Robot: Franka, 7 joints.
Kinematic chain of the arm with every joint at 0, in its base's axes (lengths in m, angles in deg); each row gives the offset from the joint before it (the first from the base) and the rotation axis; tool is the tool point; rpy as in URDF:
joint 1: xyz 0 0 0.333 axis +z
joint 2: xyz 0 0 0 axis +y
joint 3: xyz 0 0 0.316 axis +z
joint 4: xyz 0.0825 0 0 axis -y
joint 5: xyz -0.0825 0 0.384 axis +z
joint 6: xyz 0 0 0 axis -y
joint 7: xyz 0.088 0 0 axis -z
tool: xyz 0 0 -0.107 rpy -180 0 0
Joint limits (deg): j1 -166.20..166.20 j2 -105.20..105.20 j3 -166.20..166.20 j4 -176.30..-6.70 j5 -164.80..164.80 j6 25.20..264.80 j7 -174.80..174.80
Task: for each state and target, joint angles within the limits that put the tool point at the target. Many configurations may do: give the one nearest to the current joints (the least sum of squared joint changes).
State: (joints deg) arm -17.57 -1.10 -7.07 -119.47 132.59 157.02 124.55
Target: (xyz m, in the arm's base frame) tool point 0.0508 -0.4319 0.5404
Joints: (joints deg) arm -45.00 -30.24 -27.58 -131.60 132.98 172.74 124.55
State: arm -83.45 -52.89 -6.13 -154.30 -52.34 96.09 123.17
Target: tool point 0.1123 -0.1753 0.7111
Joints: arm -71.44 -66.80 16.07 -139.09 -51.65 100.74 123.17
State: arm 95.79 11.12 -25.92 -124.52 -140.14 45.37 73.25
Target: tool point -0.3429 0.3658 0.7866
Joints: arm 130.69 -0.85 9.44 -100.71 -153.38 53.13 73.25
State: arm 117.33 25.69 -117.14 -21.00 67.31 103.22 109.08
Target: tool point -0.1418 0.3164 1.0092
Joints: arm 136.98 19.30 -113.23 -6.70 71.05 68.26 109.08
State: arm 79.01 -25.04 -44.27 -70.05 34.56 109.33 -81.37
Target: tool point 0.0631 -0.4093 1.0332
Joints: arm 61.04 -51.41 -41.40 -45.97 36.52 114.10 -81.37
